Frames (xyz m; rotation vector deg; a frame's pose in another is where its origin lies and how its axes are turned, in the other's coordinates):
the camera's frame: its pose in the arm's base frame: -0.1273 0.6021 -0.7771 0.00 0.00 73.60
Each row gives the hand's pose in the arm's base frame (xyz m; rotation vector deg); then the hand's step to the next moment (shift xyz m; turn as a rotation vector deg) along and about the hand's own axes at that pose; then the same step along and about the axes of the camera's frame.
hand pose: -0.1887 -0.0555 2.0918 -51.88 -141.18 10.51
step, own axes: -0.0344 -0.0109 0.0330 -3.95 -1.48 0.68
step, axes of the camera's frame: -0.0277 -0.0078 -0.0395 -3.09 -2.35 -1.79
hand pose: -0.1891 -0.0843 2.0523 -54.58 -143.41 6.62
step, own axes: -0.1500 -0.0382 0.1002 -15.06 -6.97 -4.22
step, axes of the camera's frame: -0.1045 -0.0627 -0.1384 -12.64 -11.55 -0.42
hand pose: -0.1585 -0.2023 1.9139 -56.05 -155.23 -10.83
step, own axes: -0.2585 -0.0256 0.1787 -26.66 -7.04 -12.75
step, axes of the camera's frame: -0.0948 -0.1747 -0.2448 -18.28 -23.84 4.51
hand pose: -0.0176 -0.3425 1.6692 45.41 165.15 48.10
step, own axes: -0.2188 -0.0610 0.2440 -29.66 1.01 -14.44
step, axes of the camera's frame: 0.0290 -0.2039 -0.2621 -13.17 -28.65 9.75
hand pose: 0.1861 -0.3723 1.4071 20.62 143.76 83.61
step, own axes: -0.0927 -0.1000 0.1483 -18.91 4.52 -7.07
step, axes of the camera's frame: 0.0774 -0.1054 -0.1533 -4.64 -18.25 8.56
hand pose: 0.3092 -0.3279 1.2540 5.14 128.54 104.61
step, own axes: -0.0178 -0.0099 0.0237 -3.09 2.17 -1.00
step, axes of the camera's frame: 0.0229 -0.0180 -0.0113 -0.36 -2.74 2.76
